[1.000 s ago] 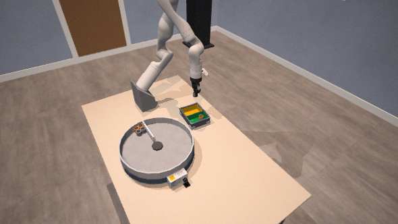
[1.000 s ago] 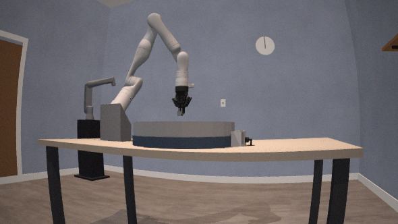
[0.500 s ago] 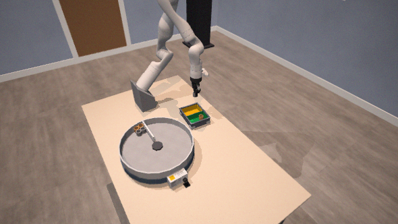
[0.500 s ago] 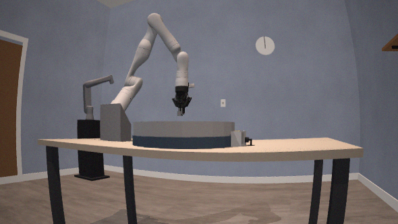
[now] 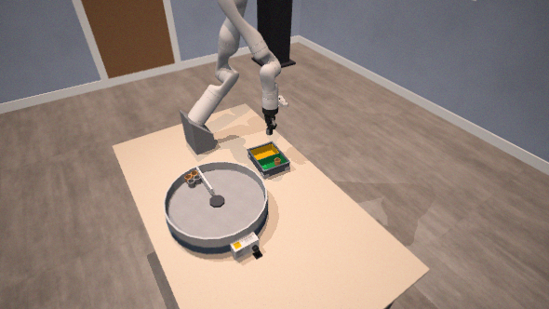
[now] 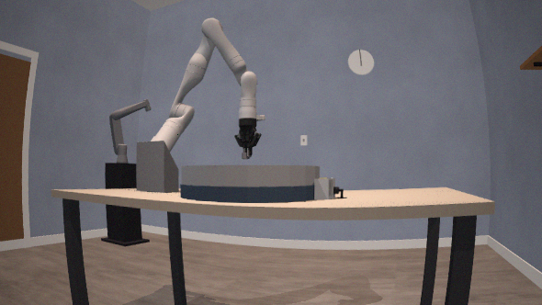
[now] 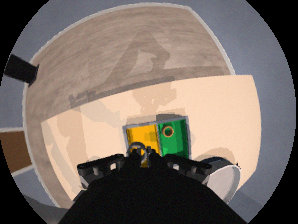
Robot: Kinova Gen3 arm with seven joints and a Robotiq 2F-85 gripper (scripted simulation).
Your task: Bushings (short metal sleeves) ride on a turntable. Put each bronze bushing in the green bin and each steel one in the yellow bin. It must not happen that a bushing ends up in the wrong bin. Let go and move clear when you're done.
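The bin lies 14 cm below my hand, 4 cm ahead of it and 3 cm to the right of it. From my hand the other things lie so: grey turntable: 38 cm to the right, 18 cm ahead, 11 cm below.
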